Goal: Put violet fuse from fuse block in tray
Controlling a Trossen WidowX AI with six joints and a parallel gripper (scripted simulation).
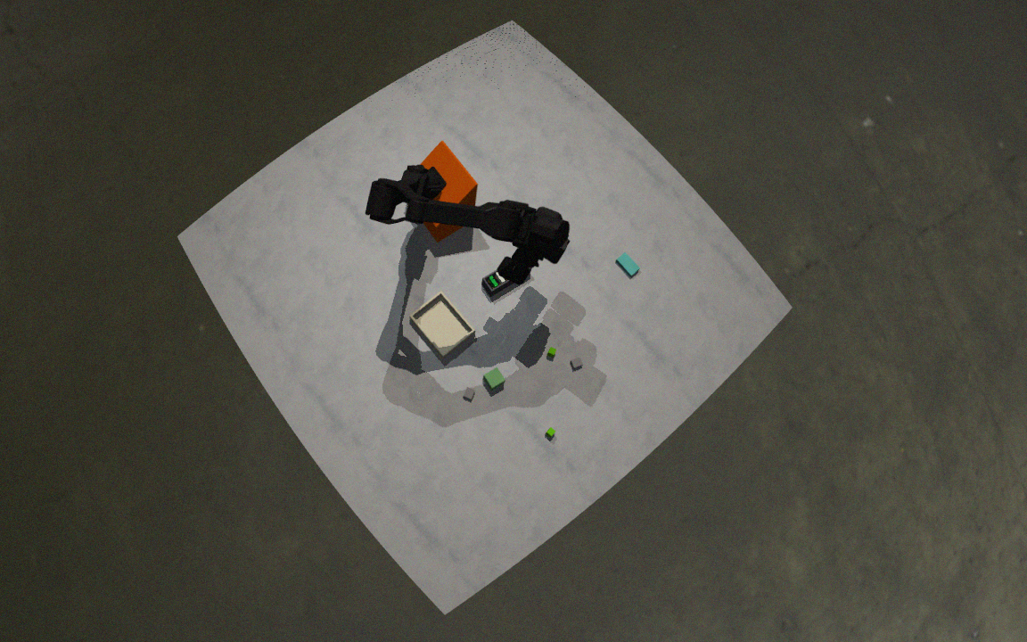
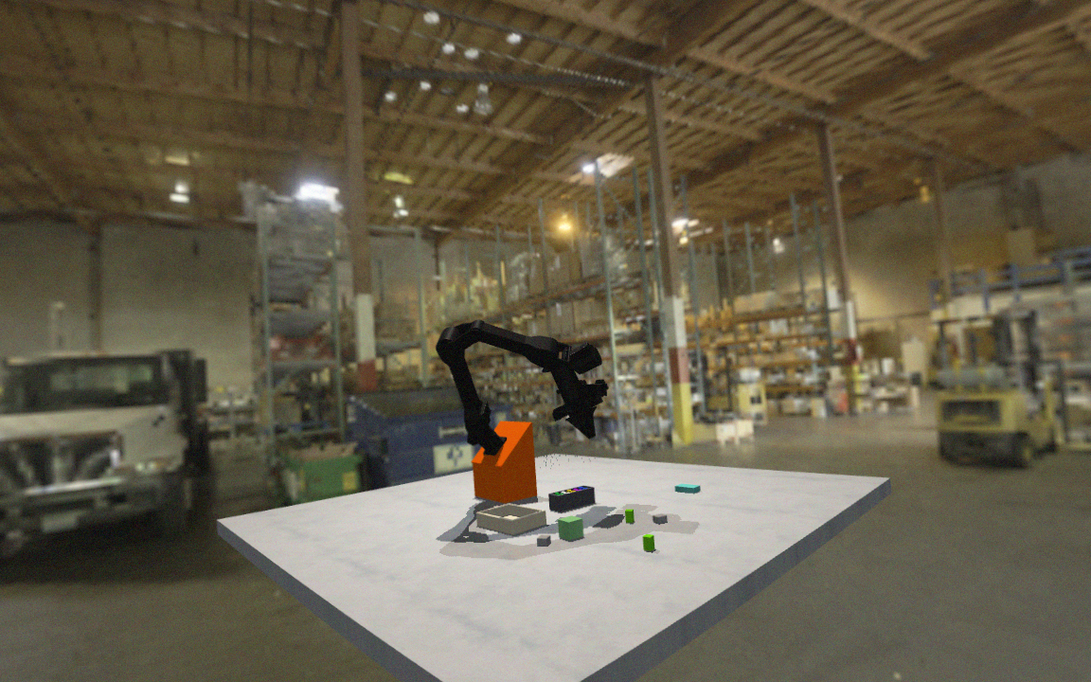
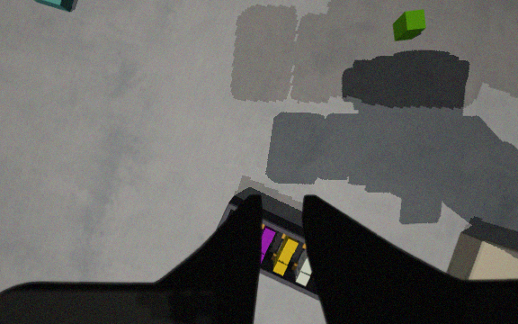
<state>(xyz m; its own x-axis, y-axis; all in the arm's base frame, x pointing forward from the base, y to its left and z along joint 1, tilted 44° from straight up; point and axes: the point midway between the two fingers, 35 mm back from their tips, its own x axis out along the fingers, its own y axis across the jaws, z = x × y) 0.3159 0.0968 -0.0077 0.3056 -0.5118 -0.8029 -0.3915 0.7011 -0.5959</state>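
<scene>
Now: gripper tip 150 mm above the violet fuse, 50 mm past it and 10 mm to the left of it. Also, from my gripper tip: beige tray: 240 mm to the right, 170 mm below, 40 mm behind; then green cube: 210 mm to the right, 160 mm below, 140 mm ahead; then teal block: 250 mm to the left, 170 mm below, 90 mm ahead.
</scene>
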